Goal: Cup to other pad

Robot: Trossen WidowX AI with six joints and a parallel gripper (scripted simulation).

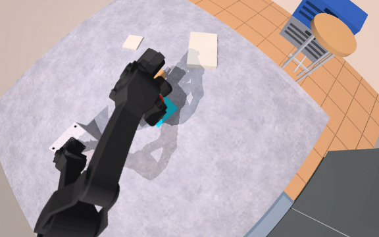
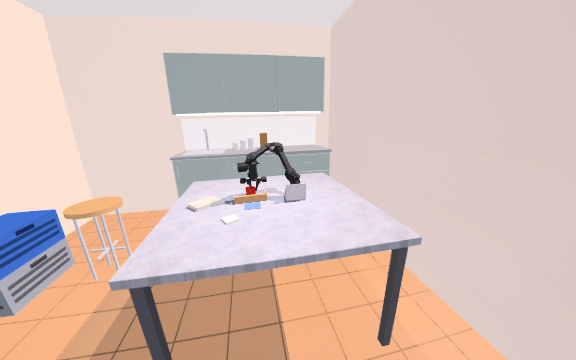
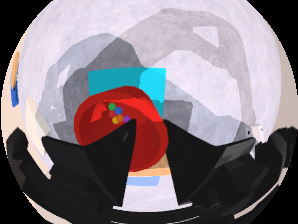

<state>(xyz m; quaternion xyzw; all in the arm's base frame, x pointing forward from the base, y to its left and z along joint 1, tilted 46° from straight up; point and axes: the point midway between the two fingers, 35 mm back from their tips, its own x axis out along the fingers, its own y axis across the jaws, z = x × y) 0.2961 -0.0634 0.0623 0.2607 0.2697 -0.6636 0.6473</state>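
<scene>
Right now the red cup is 3 cm ahead of my gripper tip. Round my gripper tip: orange-brown block: 3 cm ahead, 8 cm to the left, 3 cm below; then cream block: 34 cm ahead, 7 cm to the left, 3 cm below; then cyan pad: 3 cm ahead, 5 cm below.
</scene>
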